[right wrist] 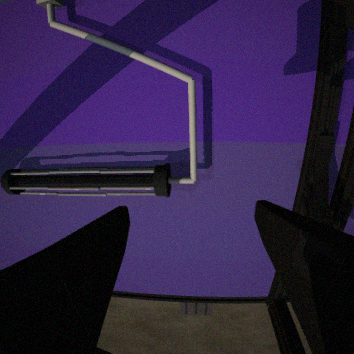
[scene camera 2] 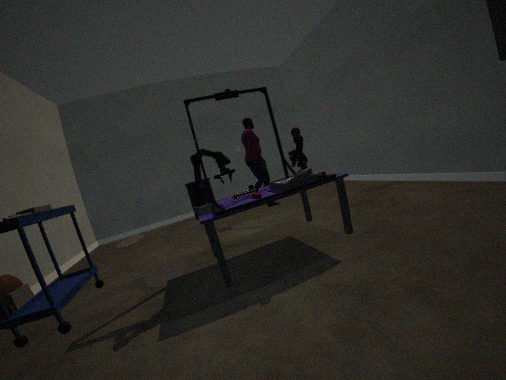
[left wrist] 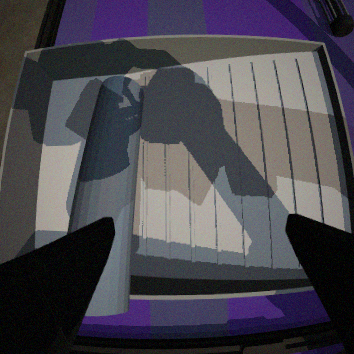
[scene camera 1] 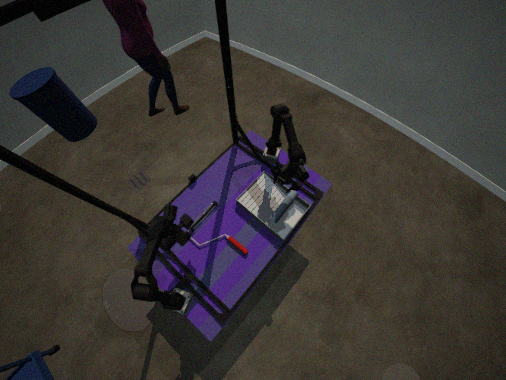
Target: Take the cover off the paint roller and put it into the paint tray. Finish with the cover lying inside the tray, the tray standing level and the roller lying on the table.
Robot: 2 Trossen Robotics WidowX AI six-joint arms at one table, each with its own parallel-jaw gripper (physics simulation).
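Observation:
The grey-blue cover point(scene camera 1: 285, 206) point(left wrist: 107, 200) is off the roller. It lies tilted in the paint tray point(scene camera 1: 250, 218) point(scene camera 2: 284, 185) point(left wrist: 200, 36), its far end inside and its near end reaching over the near rim in the left wrist view. The tray looks level on the table. My left gripper point(scene camera 1: 289, 186) point(left wrist: 200, 224) is open and empty above the tray; the cover passes behind the finger at the left of the picture. The roller point(scene camera 1: 238, 245) point(scene camera 2: 256, 195) point(right wrist: 90, 181), with its bare cage and red handle, lies on the table. My right gripper point(scene camera 1: 189, 231) point(right wrist: 191, 211) is open and empty beside the cage.
The purple table point(scene camera 1: 227, 292) point(scene camera 2: 232, 201) has dark rails at both ends and a tall black frame point(scene camera 2: 192, 122) at the back. A blue cart point(scene camera 2: 60, 295) stands off to the left in scene camera 2. A person point(scene camera 1: 137, 42) point(scene camera 2: 252, 150) stands beyond the table.

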